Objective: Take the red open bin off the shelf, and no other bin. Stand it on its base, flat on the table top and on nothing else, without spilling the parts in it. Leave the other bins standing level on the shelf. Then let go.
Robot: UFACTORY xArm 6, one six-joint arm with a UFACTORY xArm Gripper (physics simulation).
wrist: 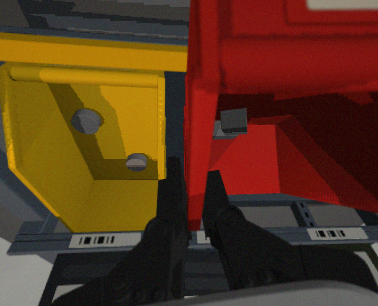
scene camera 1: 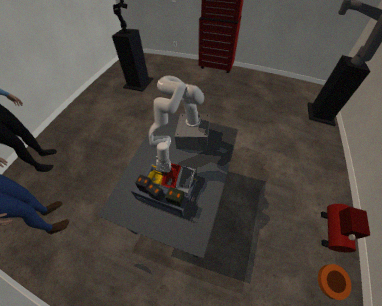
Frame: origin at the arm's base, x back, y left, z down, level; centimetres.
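Where they show: gripper, fingertip midpoint: point(scene camera 1: 164, 175); arm's base, link origin: point(scene camera 1: 193, 121).
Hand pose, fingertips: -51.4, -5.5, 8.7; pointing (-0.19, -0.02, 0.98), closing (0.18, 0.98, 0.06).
Each offset is from my fingertips to the centre of the thing, as dx, dy, dz. "*": to the spot under its first point. Level surfaces: height alone.
The red open bin @(+1.6, +4.8, +0.5) point(scene camera 1: 175, 172) point(wrist: 250, 165) stands on the shelf @(* -22.4, +9.1, -6.1) point(scene camera 1: 162, 203) point(wrist: 267, 235) between the yellow bin point(scene camera 1: 154, 177) point(wrist: 125, 200) and a grey bin @(+2.2, +16.1, +0.0) point(scene camera 1: 188, 176). A grey block-like part @(-0.3, +4.2, +5.3) point(wrist: 234, 121) lies inside it; more of its inside is dark. My gripper point(scene camera 1: 164, 171) point(wrist: 188, 171) is shut on the red bin's side wall nearest the yellow bin, one finger inside the bin and the other in the gap beside the yellow bin. The red bin's base is hidden in the scene view. The yellow bin holds round grey parts @(* -1.8, -9.0, +7.4) point(wrist: 86, 120) @(* -7.8, -5.2, +7.4) point(wrist: 137, 161).
Black boxes with orange marks @(* -15.9, -6.3, -13.0) point(scene camera 1: 143, 183) @(-17.4, +2.2, -7.5) point(scene camera 1: 155, 190) @(-15.2, +15.3, -5.7) point(scene camera 1: 175, 195) stand along the front side of the shelf. The shelf stands on the grey table @(dz +9.3) point(scene camera 1: 209, 220). The robot's base block point(scene camera 1: 192, 142) is behind it.
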